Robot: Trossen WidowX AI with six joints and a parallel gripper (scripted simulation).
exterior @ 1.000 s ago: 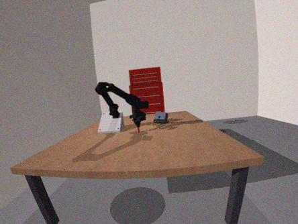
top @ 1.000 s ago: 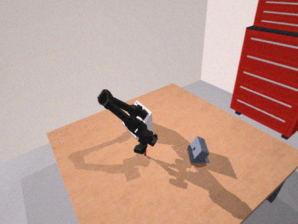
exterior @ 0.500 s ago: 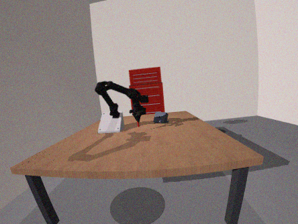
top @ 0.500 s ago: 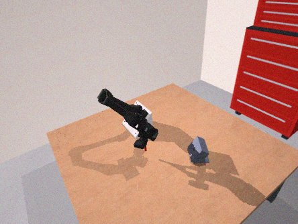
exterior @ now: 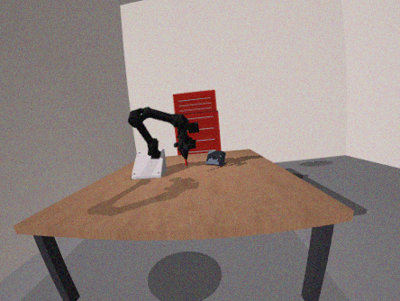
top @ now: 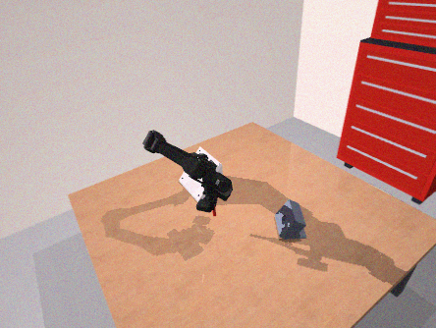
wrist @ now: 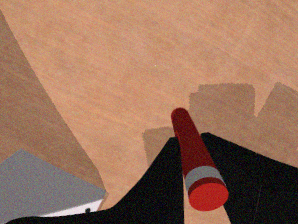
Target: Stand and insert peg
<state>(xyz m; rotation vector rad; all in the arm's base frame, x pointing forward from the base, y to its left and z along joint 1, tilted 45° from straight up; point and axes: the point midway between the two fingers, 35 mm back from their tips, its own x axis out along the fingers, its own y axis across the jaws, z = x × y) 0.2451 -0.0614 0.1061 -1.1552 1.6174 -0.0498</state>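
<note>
My gripper tip is now 18 cm short of the grey sloped panel, 27 cm to the right of it and 7 cm above it. Also, from my gripper tip: peg 2 cm above.
</note>
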